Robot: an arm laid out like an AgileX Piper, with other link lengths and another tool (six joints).
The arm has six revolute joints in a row. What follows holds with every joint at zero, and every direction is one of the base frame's.
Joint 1 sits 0.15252 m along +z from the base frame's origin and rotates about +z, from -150 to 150 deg.
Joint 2 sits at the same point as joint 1 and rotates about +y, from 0 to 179.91 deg.
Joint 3 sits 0.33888 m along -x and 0.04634 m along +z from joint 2 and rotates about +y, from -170 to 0 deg.
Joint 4 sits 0.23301 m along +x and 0.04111 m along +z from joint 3 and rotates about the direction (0.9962, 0, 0.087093), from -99.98 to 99.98 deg.
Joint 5 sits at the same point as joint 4 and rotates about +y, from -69.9 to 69.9 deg.
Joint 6 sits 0.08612 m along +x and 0.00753 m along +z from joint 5 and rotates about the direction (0.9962, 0, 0.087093), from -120 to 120 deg.
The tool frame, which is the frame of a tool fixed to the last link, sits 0.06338 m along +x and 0.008 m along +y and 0.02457 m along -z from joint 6; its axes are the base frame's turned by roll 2.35, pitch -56.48 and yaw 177.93 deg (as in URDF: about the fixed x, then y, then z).
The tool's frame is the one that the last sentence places.
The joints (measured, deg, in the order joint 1, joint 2, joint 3, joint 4, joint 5, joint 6), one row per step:
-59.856, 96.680, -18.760, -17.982, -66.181, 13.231
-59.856, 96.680, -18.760, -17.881, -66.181, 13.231
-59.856, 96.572, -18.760, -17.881, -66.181, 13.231
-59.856, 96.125, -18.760, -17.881, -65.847, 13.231
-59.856, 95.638, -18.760, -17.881, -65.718, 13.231
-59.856, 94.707, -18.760, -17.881, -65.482, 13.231
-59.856, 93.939, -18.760, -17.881, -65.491, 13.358
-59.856, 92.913, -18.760, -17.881, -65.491, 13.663
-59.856, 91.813, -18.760, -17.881, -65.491, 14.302
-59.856, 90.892, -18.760, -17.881, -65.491, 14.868
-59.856, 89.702, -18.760, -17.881, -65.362, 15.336
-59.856, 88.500, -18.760, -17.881, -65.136, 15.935
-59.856, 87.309, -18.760, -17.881, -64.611, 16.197
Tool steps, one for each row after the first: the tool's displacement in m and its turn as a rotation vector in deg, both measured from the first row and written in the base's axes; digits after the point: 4 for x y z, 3 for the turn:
-0.0001, -0.0002, 0.0000, 0.015, -0.026, -0.097
-0.0002, -0.0001, 0.0006, -0.078, -0.080, -0.097
-0.0007, 0.0005, 0.0022, -0.239, -0.060, -0.127
-0.0011, 0.0010, 0.0045, -0.573, -0.211, -0.139
-0.0018, 0.0021, 0.0088, -1.218, -0.507, -0.163
-0.0023, 0.0030, 0.0130, -1.796, -0.987, -0.177
-0.0029, 0.0044, 0.0184, -2.462, -1.712, -0.210
-0.0035, 0.0060, 0.0244, -2.951, -2.704, -0.269
-0.0040, 0.0075, 0.0293, -3.337, -3.556, -0.312
-0.0050, 0.0094, 0.0353, -3.938, -4.384, -0.350
-0.0060, 0.0115, 0.0410, -4.389, -5.238, -0.403
-0.0073, 0.0136, 0.0458, -4.872, -5.640, -0.469

